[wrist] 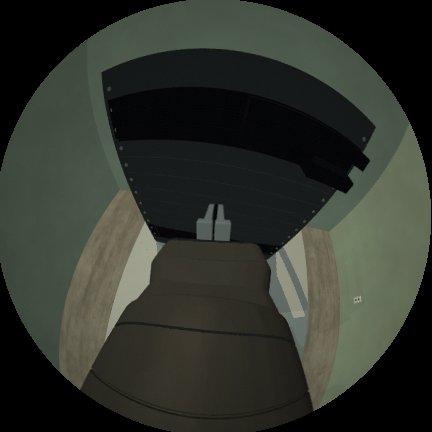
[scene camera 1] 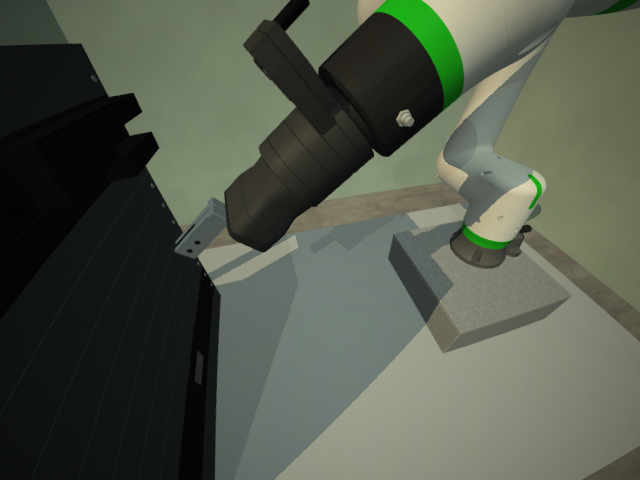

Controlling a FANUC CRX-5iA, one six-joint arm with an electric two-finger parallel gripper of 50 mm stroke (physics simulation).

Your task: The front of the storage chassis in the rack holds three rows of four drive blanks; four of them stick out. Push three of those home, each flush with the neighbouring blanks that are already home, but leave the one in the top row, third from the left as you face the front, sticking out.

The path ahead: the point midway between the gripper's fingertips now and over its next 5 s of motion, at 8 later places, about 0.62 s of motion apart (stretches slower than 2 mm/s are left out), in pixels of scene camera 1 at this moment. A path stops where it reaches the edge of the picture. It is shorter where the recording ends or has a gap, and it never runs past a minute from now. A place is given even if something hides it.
My gripper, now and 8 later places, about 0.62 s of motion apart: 185, 250; 68, 268; 50, 269; 127, 278; 77, 256; 46, 267; 32, 268; 31, 268; 28, 242
